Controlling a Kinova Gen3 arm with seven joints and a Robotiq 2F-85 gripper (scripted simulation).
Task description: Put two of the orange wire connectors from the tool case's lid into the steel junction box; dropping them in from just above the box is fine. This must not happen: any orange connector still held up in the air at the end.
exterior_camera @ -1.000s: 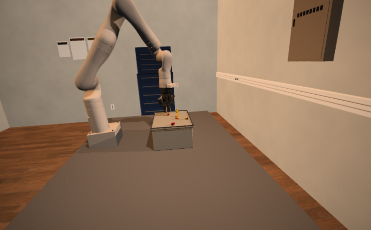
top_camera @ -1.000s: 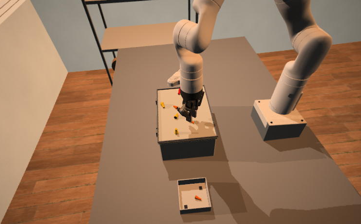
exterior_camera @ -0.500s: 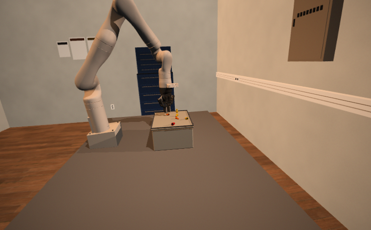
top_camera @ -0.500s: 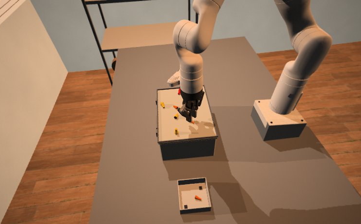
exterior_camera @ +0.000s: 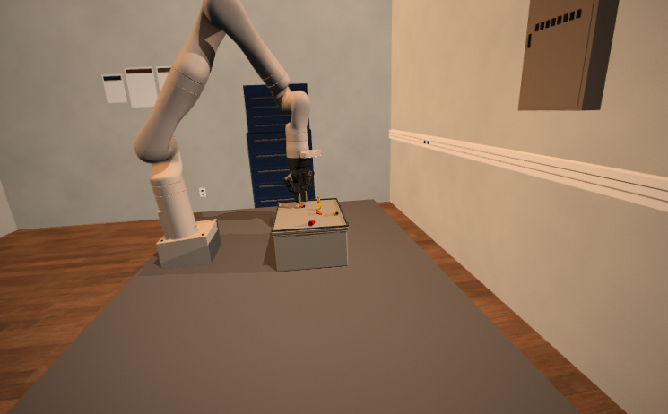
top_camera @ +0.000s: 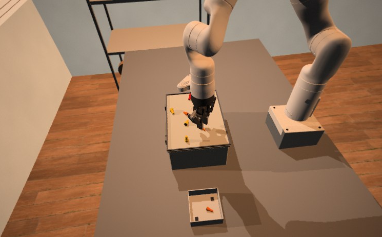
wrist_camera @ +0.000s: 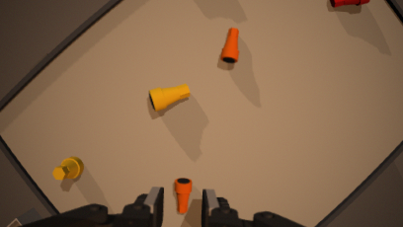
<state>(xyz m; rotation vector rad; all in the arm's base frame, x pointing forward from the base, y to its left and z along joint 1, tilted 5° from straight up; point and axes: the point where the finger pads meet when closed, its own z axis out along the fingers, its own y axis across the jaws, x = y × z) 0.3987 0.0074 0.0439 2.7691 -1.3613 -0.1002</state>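
Right now my hand is 10 mm short of the tool case, 70 mm to the left of it and 70 mm above it. The rest, counted from my hand: red connector: 190 mm to the right, 30 mm below.
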